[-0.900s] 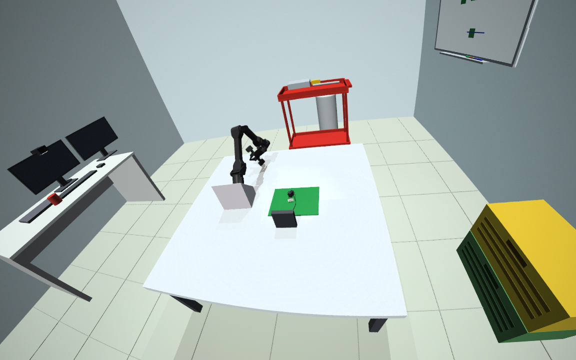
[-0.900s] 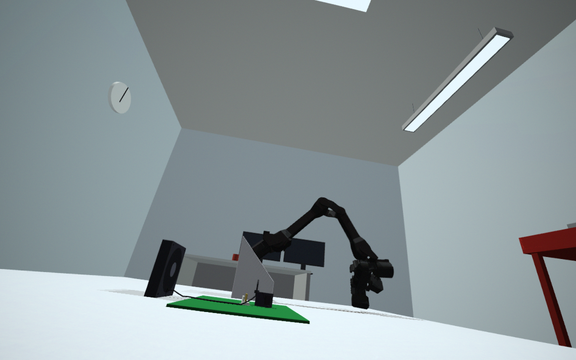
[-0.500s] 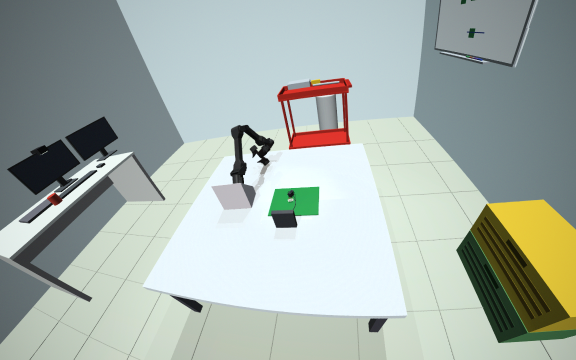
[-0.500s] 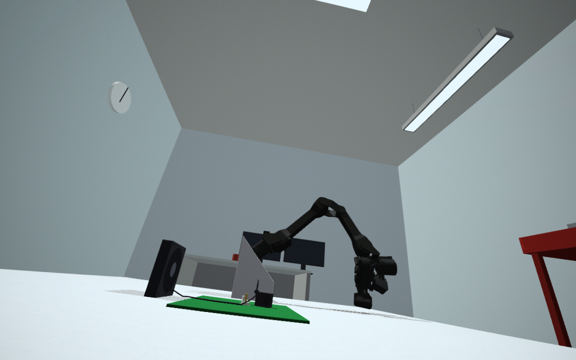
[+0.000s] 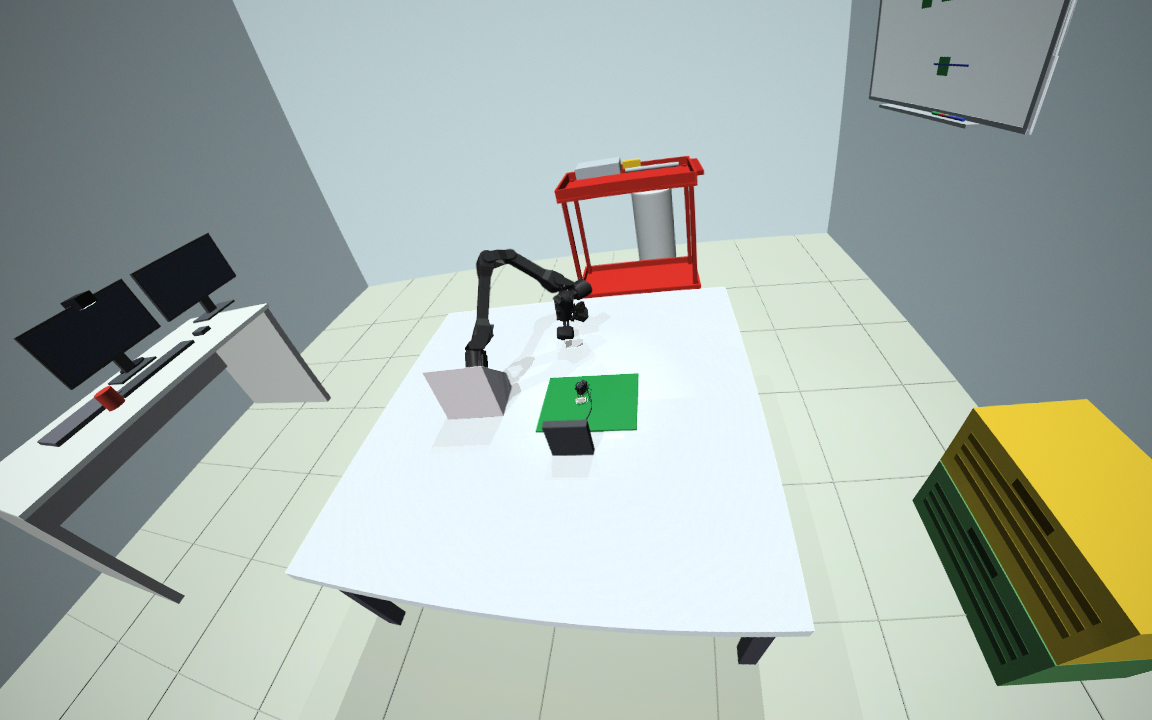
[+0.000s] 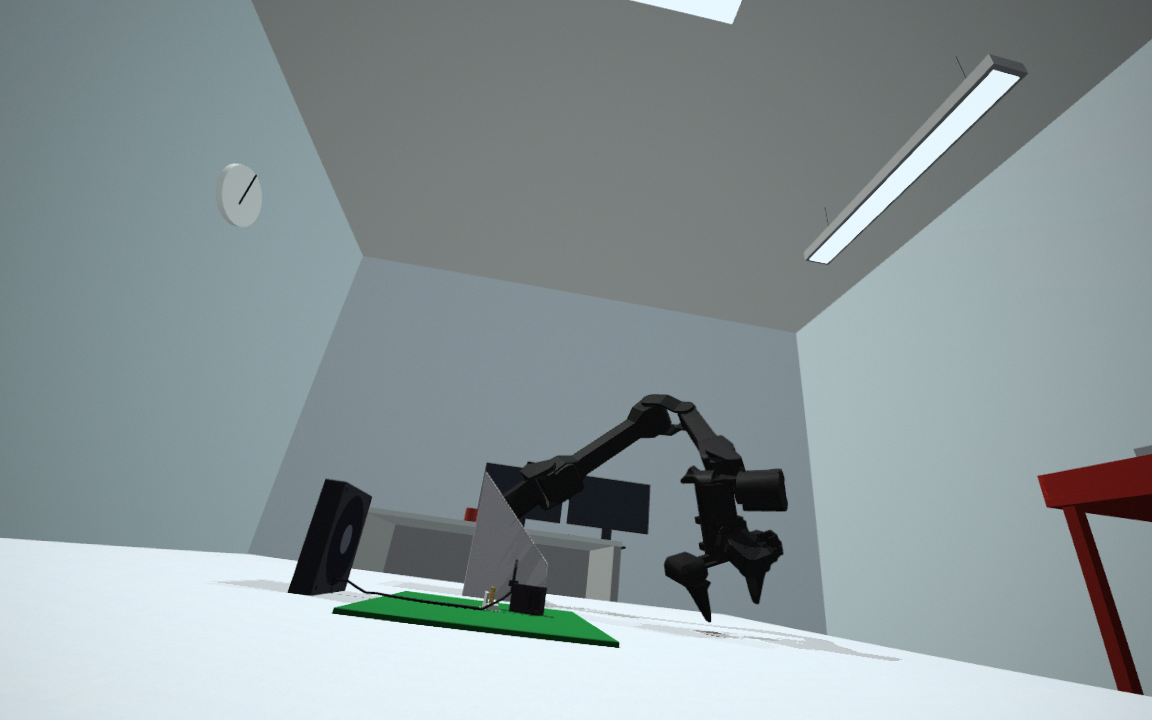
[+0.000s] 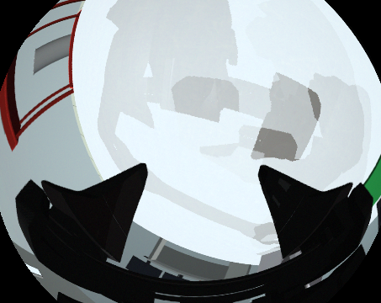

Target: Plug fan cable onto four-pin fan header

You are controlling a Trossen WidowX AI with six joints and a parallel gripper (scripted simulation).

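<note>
Now: gripper tip 310 mm to the left of the black plug, 140 mm short of it and 10 mm above it. Round my gripper tip: black fan (550 mm to the right, 160 mm ahead, 30 mm above); green board (360 mm to the right, 170 mm ahead, 40 mm below); four-pin header (360 mm to the right, 150 mm ahead, 30 mm below).
</note>
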